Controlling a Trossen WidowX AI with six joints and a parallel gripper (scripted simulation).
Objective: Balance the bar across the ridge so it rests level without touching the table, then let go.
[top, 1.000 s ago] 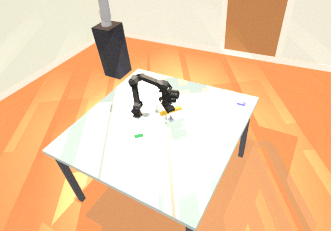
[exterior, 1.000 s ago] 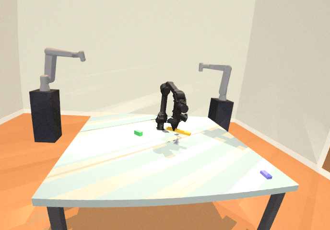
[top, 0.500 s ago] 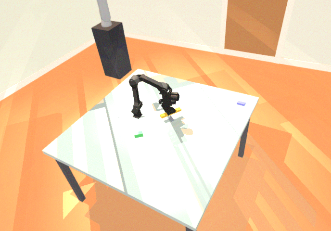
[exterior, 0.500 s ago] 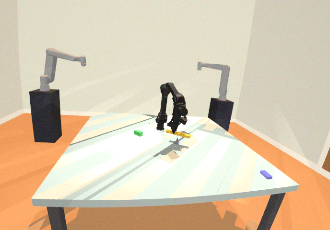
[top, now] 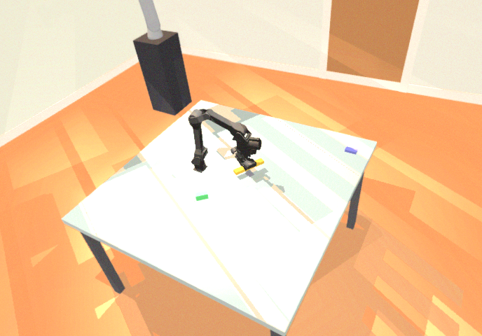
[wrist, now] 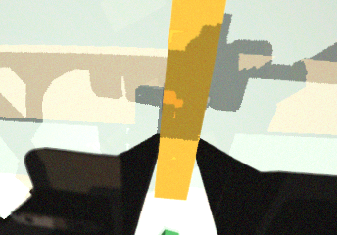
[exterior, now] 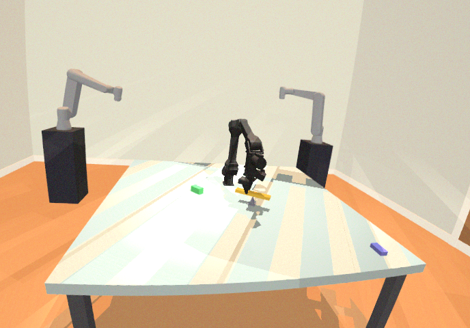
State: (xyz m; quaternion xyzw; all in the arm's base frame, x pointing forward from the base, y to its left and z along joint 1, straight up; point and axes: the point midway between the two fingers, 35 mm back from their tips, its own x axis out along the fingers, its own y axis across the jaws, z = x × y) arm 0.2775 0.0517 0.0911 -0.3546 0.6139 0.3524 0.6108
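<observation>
Right now the yellow bar is 3 cm to the left of my gripper tip and 1 cm ahead of it. Round my gripper tip: purple block (46 cm ahead, 45 cm to the left, 5 cm below); green block (25 cm to the right, 13 cm behind, 4 cm below).
</observation>
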